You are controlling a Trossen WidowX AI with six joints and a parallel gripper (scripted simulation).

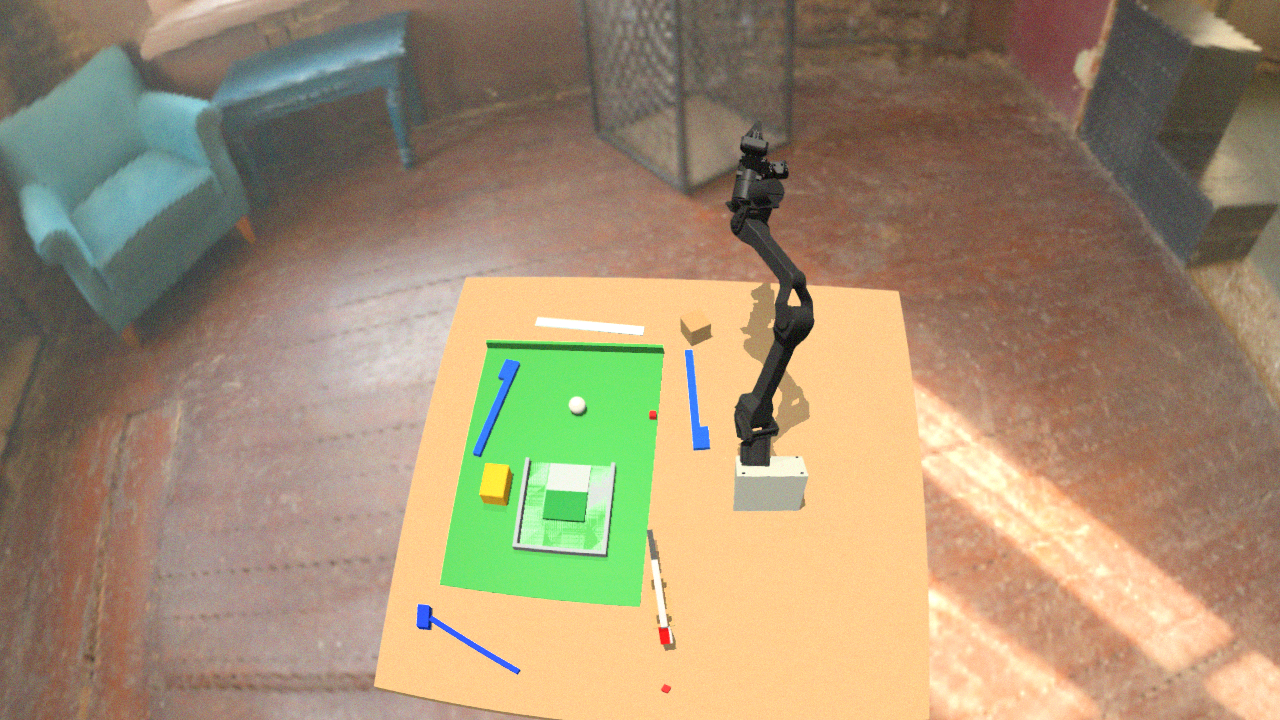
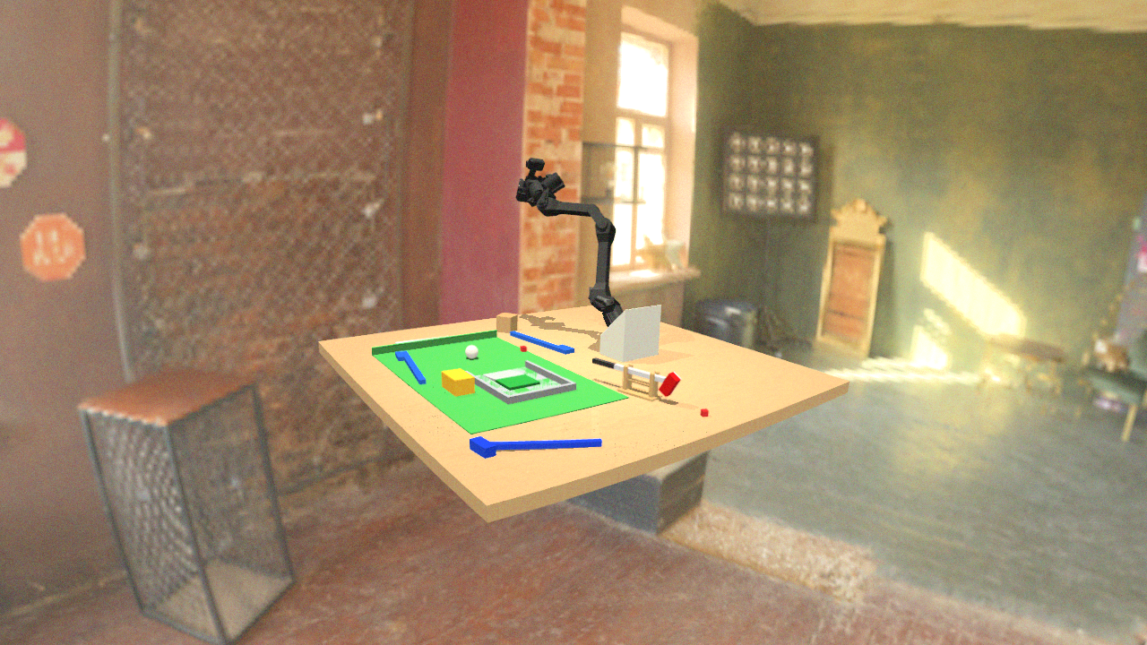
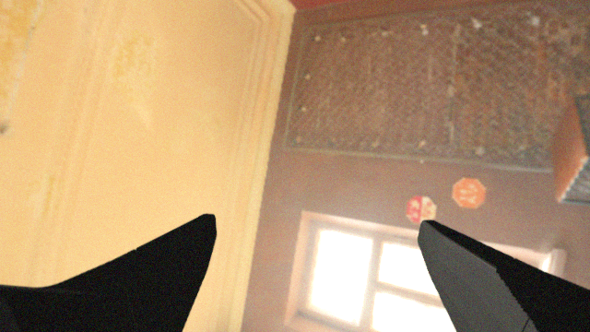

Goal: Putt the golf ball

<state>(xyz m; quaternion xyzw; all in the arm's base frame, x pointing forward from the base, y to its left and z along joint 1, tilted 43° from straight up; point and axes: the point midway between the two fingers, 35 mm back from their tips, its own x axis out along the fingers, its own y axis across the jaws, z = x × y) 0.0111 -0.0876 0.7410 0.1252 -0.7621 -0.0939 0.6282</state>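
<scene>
Right now my gripper tip is 920 mm to the right of the red putter, 540 mm above it and 160 mm short of it. The rest, counted from my gripper tip: tan block: 570 mm below, 160 mm to the left, 150 mm ahead; then white golf ball: 570 mm below, 420 mm to the left, 420 mm ahead; then white strip: 600 mm below, 440 mm ahead, 150 mm to the left.
</scene>
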